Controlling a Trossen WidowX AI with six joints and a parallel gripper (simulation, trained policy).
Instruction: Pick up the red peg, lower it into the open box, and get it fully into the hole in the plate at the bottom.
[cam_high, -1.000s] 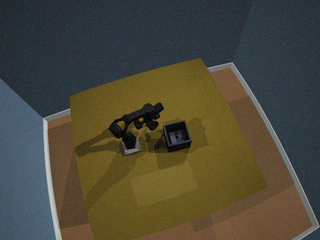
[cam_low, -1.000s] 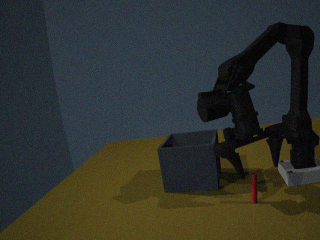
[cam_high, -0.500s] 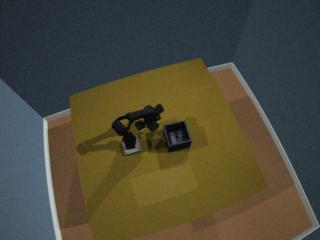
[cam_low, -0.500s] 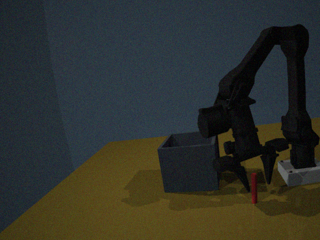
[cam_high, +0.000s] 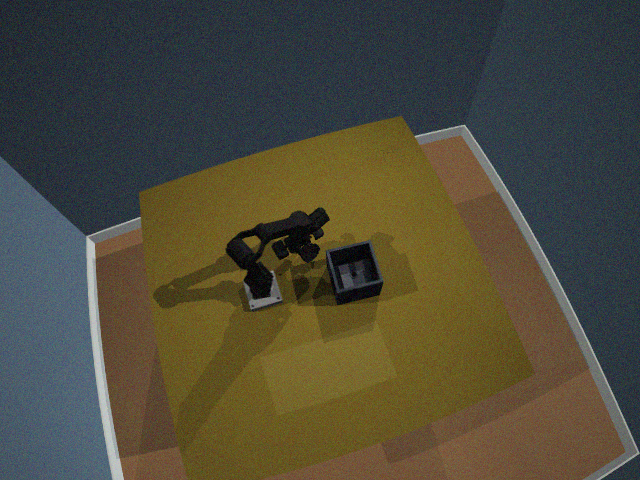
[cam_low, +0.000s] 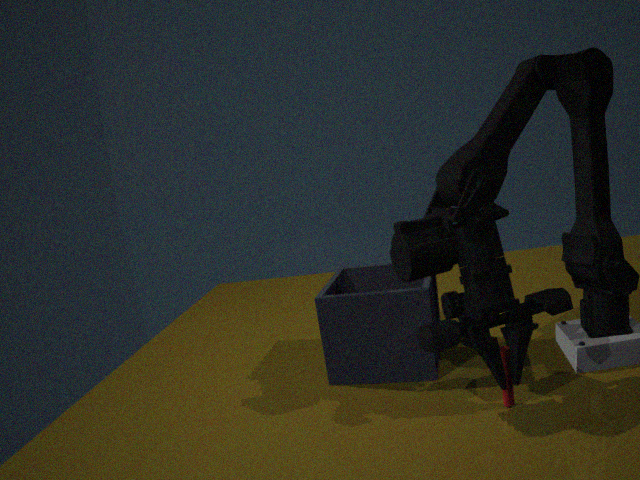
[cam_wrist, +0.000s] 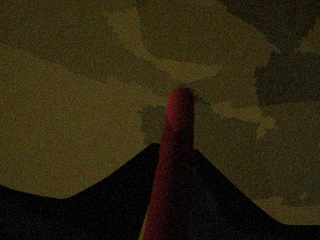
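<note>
Now: the grey plate 18 cm ahead of my gripper tip, 17 cm to the right of it and 1 cm above it. Round my gripper tip: red peg: 1 cm to the right, 1 cm above.
</note>
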